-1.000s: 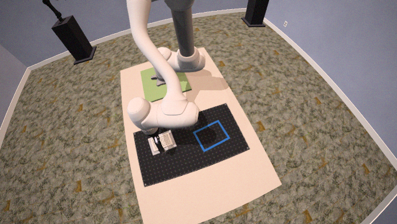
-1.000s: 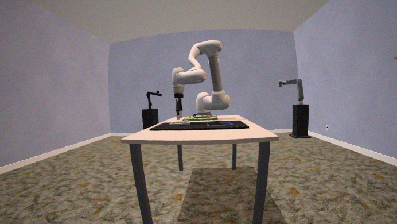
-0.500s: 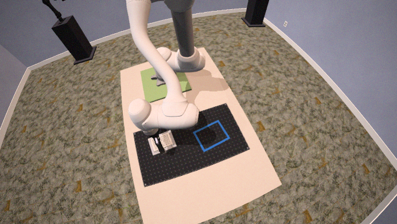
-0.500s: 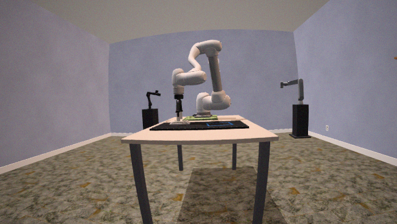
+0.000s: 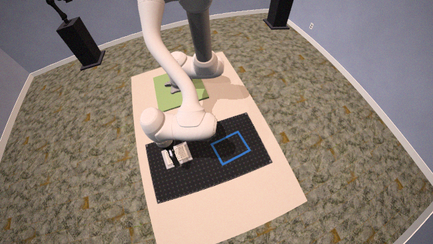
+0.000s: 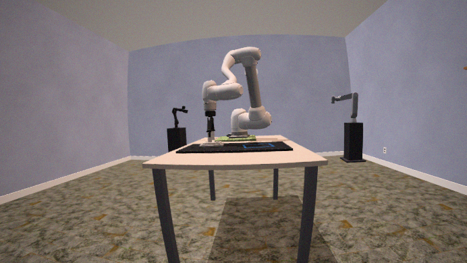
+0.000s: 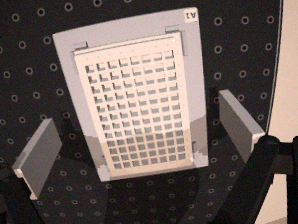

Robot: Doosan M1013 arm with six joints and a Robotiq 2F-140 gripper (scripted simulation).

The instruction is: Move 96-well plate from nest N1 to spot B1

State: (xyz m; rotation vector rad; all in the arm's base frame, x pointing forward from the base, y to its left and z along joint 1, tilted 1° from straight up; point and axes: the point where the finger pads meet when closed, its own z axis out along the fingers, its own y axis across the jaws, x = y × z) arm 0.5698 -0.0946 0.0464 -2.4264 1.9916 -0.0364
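The white 96-well plate lies 2 cm below my hand. Round my hand: grey plate nest N1 (4 cm below).
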